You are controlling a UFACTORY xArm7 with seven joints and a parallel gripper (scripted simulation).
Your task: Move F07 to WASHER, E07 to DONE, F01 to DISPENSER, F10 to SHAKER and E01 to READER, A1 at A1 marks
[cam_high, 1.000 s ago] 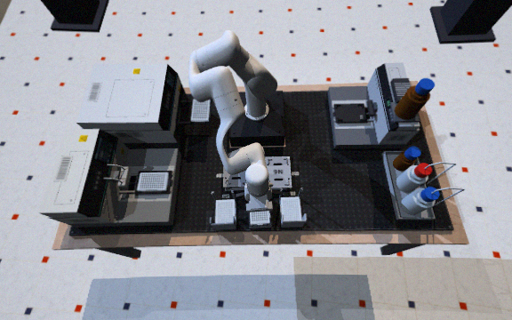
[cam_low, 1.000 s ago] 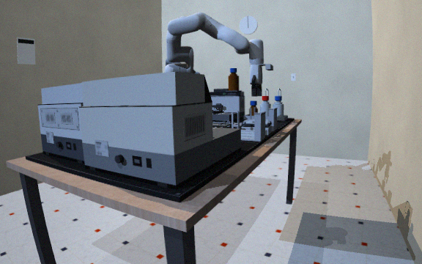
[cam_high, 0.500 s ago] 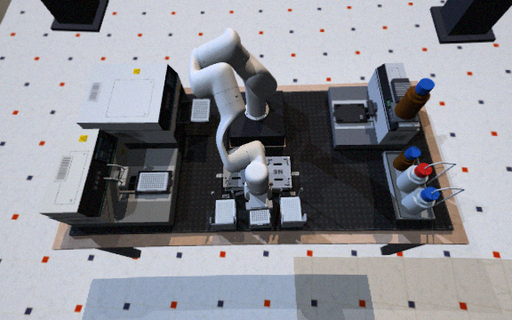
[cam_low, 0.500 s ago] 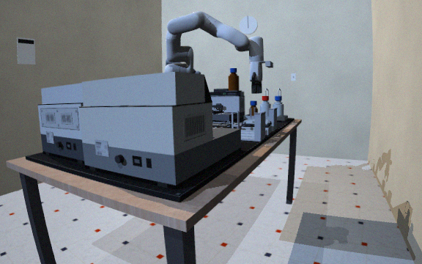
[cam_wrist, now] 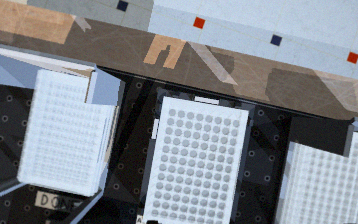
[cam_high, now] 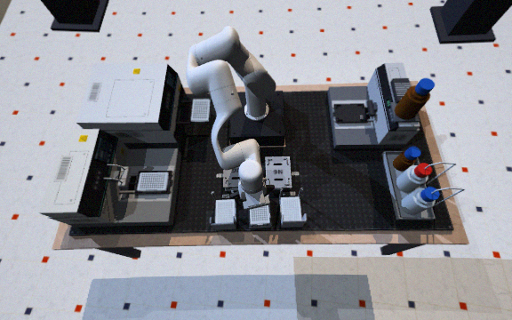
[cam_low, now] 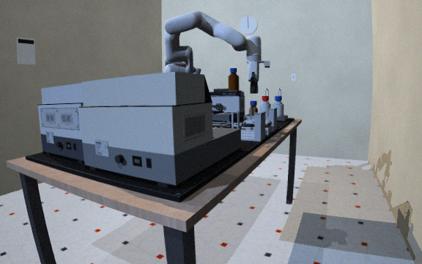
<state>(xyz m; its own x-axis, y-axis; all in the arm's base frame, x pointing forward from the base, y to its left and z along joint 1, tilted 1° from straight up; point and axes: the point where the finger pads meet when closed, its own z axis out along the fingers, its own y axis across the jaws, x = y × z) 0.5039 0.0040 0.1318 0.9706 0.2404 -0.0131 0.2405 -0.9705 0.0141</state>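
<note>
Right now the white well plate is 10 cm behind my hand, 46 cm to the right of it and 12 cm below it. Also, from my hand: DONE label: 9 cm behind, 16 cm to the left, 22 cm below; brown bottle: 40 cm behind, 65 cm to the left, 7 cm above.
</note>
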